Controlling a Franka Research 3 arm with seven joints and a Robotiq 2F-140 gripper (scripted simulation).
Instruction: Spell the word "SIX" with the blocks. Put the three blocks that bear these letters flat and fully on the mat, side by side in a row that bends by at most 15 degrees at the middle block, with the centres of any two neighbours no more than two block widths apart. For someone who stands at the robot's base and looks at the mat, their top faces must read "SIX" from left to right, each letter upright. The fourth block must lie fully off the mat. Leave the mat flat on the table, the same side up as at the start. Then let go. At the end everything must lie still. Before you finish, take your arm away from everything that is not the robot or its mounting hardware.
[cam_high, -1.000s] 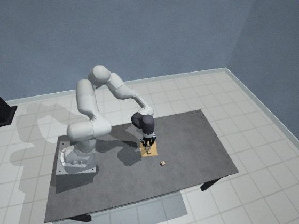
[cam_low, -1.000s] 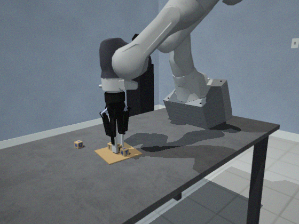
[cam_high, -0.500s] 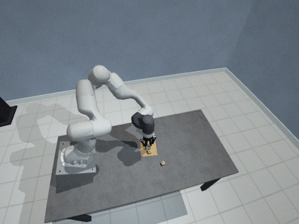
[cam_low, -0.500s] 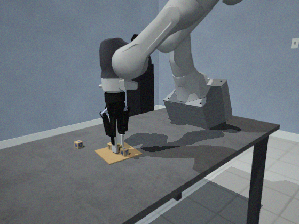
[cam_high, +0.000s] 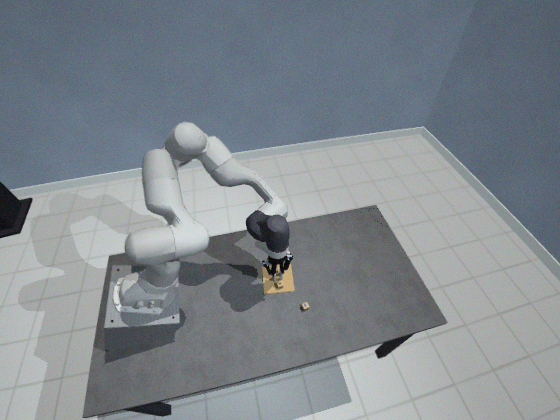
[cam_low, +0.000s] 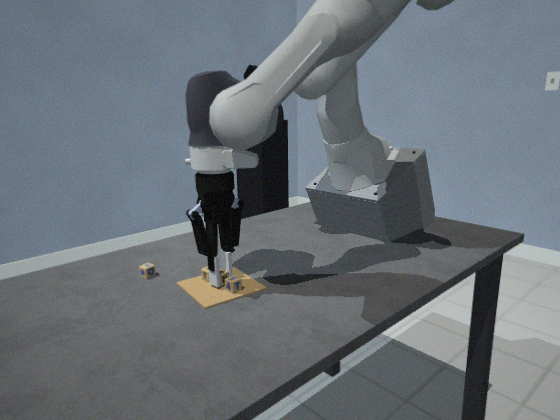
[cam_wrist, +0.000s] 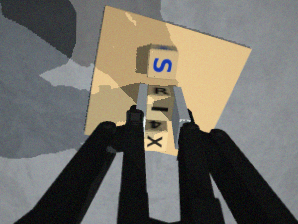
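My gripper is now 40 mm above the tan mat.
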